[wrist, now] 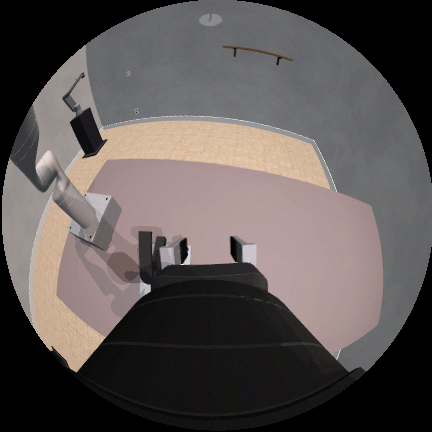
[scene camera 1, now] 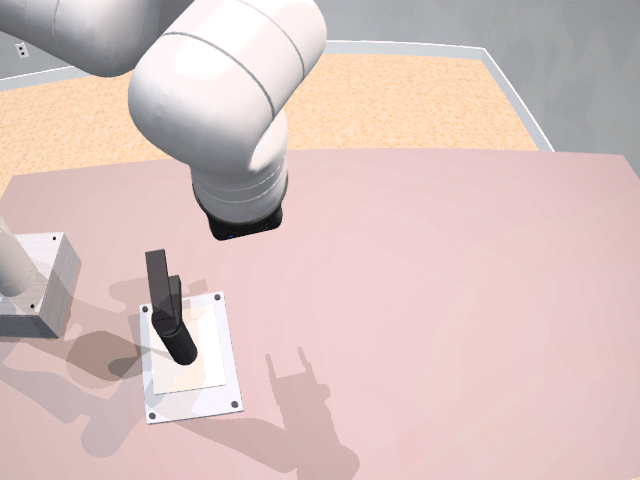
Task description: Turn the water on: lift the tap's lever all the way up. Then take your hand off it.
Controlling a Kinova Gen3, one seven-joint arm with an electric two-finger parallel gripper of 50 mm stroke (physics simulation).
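Pixels of known places: gripper, between the fingertips: [wrist: 208,245]; arm's base, origin of its link: [wrist: 87,217] [scene camera 1: 16,277].
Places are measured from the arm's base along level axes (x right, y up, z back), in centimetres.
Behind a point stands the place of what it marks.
Note:
The tap stands on a white plate [scene camera 1: 193,405] @[x 25.9, y -8.6, z -34.4 cm] in the scene view, with a round black column [scene camera 1: 181,348] @[x 18.3, y -1.5, z -34.7 cm]. Its long dark lever [scene camera 1: 158,284] @[x 12.0, y 8.1, z -33.7 cm] [wrist: 145,252] @[x 11.6, y 8.3, z -34.0 cm] slants up from the column's top, its free end raised apart from the shorter dark spout [scene camera 1: 175,297] @[x 9.0, y -0.6, z -34.3 cm] beneath it. How close the lever is to its upper stop cannot be told. My gripper [wrist: 208,245] @[x 13.5, y 23.4, z -48.4 cm] is open and empty. In the wrist view its fingers are to the right of the lever and apart from it. In the scene view the fingers are hidden by the arm's wrist, which hangs up and to the right of the tap.
The pink table [scene camera 1: 413,310] @[x 14.2, y -9.4, z -76.2 cm] [wrist: 280,225] @[x -5.0, y -9.4, z -74.9 cm] bears the tap. A grey block [scene camera 1: 69,284] @[x -2.5, y -8.1, z -8.4 cm] [wrist: 107,225] @[x 0.2, y -5.6, z -8.1 cm] with a pale arm base on it stands left of the tap. My white arm [scene camera 1: 206,103] @[x 36.4, y 54.1, z -48.3 cm] reaches in from the upper left. Shadows of arm and gripper fall on the table.

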